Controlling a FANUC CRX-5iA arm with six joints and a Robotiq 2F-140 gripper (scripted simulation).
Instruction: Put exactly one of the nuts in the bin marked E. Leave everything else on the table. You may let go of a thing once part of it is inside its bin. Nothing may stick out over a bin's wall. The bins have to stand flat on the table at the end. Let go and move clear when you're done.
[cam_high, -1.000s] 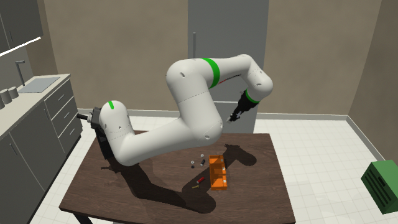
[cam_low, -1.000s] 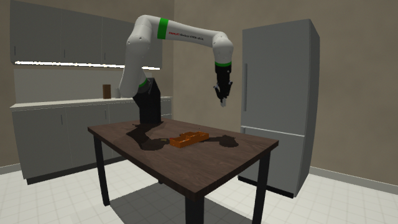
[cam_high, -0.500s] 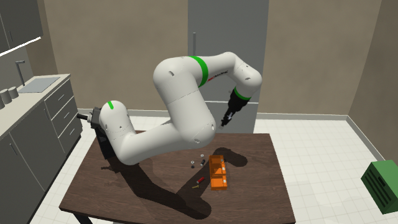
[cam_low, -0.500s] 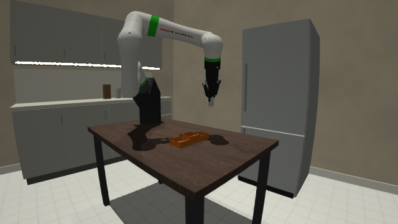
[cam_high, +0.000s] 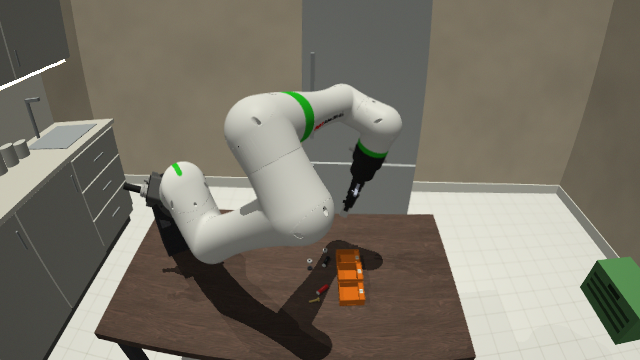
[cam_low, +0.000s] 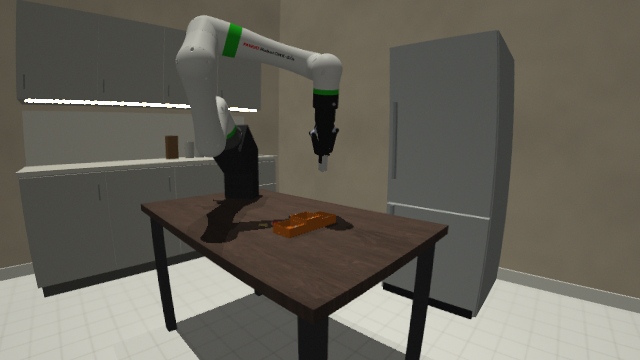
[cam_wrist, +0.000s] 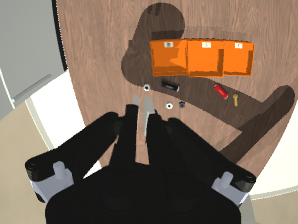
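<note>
Right now my hand is 120 mm past the red piece, 140 mm to the left of it and 230 mm above it. Round my hand: dark cylinder (70 mm behind, 10 mm to the right, 230 mm below); then yellow screw (150 mm behind, 180 mm to the right, 230 mm below).
</note>
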